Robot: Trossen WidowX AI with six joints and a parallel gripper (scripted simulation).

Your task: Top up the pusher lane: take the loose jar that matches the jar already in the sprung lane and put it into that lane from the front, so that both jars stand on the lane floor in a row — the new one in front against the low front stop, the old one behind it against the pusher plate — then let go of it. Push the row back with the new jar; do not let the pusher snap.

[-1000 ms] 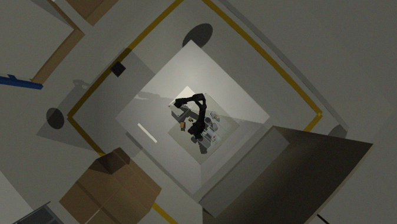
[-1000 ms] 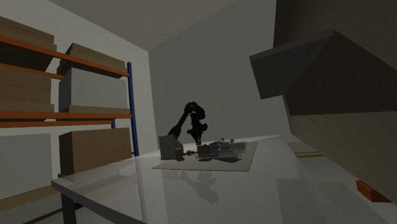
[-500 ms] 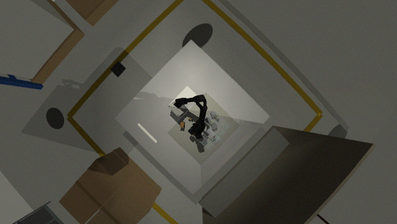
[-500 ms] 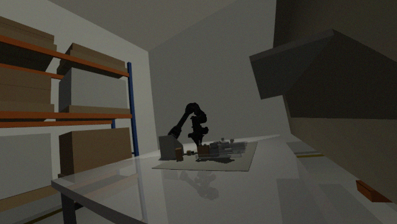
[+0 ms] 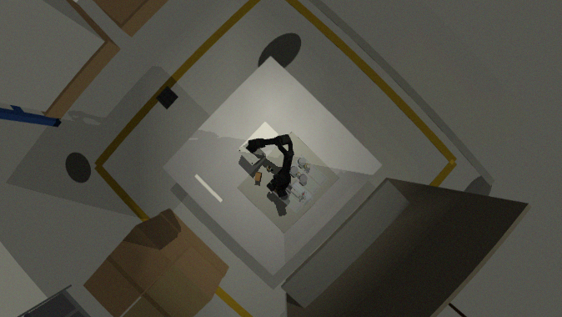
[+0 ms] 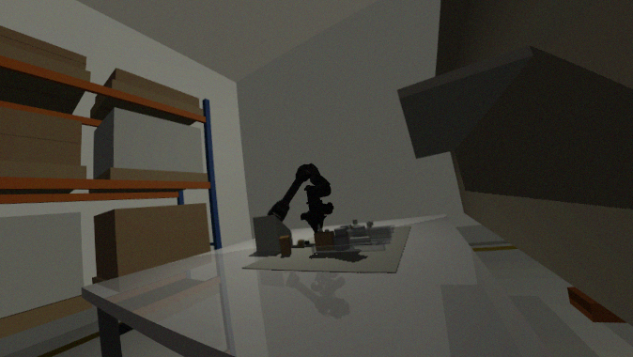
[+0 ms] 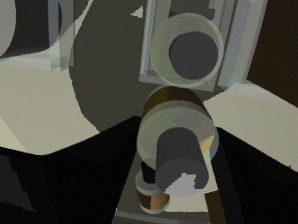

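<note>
My gripper tip is now 90 mm past the amber bottle, 40 mm above it and 10 mm to the right of it. From my gripper tip the other things lie so: brown box: 120 mm behind, 100 mm to the right, 20 mm below.
</note>
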